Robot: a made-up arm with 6 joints. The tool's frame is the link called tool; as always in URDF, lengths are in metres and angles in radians.
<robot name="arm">
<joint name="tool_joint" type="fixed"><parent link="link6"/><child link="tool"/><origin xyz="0 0 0" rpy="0 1.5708 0"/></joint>
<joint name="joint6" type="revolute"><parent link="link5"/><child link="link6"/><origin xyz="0 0 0.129" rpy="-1.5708 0 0"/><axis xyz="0 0 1"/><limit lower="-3.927" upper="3.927" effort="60" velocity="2.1"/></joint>
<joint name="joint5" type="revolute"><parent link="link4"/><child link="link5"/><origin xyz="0 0 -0.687" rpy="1.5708 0 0"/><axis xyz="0 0 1"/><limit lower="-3.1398" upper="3.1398" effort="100" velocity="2.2"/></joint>
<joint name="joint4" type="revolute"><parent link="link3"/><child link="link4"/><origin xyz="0 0 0" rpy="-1.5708 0 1.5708"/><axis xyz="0 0 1"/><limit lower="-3.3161" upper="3.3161" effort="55" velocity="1.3"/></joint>
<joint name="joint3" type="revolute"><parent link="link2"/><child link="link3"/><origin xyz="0 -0.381 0" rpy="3.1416 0 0"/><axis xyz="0 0 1"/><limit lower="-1.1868" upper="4.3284" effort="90" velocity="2.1"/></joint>
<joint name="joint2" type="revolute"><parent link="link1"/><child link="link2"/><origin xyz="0 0 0" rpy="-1.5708 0 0"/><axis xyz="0 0 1"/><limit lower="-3.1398" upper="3.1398" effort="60" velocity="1.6"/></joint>
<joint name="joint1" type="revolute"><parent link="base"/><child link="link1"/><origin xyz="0 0 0.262" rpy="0 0 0"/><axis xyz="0 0 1"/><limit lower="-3.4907" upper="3.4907" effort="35" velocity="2.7"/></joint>
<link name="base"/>
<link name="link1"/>
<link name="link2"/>
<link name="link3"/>
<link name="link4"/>
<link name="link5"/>
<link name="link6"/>
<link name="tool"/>
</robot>
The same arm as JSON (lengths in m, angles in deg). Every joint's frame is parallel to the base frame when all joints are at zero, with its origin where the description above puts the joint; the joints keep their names.
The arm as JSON. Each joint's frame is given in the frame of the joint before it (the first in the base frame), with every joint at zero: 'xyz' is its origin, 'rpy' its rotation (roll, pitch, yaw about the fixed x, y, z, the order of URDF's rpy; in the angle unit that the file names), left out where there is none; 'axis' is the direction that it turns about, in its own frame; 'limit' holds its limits. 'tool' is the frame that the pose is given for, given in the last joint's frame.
{
  "units": {
    "length": "m",
    "angle": "deg"
  },
  "joints": [
    {
      "name": "joint1",
      "type": "revolute",
      "origin": {
        "xyz": [
          0.0,
          0.0,
          0.262
        ]
      },
      "axis": [
        0.0,
        0.0,
        1.0
      ],
      "limit": {
        "lower": -200.0,
        "upper": 200.0
      }
    },
    {
      "name": "joint2",
      "type": "revolute",
      "origin": {
        "xyz": [
          0.0,
          0.0,
          0.0
        ]
      },
      "axis": [
        0.0,
        1.0,
        0.0
      ],
      "limit": {
        "lower": -179.9,
        "upper": 179.9
      }
    },
    {
      "name": "joint3",
      "type": "revolute",
      "origin": {
        "xyz": [
          0.0,
          0.0,
          0.381
        ]
      },
      "axis": [
        0.0,
        -1.0,
        0.0
      ],
      "limit": {
        "lower": -68.0,
        "upper": 248.0
      }
    },
    {
      "name": "joint4",
      "type": "revolute",
      "origin": {
        "xyz": [
          0.0,
          0.0,
          0.0
        ]
      },
      "axis": [
        -1.0,
        0.0,
        0.0
      ],
      "limit": {
        "lower": -190.0,
        "upper": 190.0
      }
    },
    {
      "name": "joint5",
      "type": "revolute",
      "origin": {
        "xyz": [
          0.687,
          0.0,
          0.0
        ]
      },
      "axis": [
        0.0,
        -1.0,
        0.0
      ],
      "limit": {
        "lower": -179.9,
        "upper": 179.9
      }
    },
    {
      "name": "joint6",
      "type": "revolute",
      "origin": {
        "xyz": [
          0.0,
          -0.129,
          0.0
        ]
      },
      "axis": [
        -1.0,
        0.0,
        0.0
      ],
      "limit": {
        "lower": -225.0,
        "upper": 225.0
      }
    }
  ],
  "tool": {
    "origin": {
      "xyz": [
        0.0,
        0.0,
        0.0
      ],
      "rpy": [
        0.0,
        0.0,
        0.0
      ]
    }
  }
}

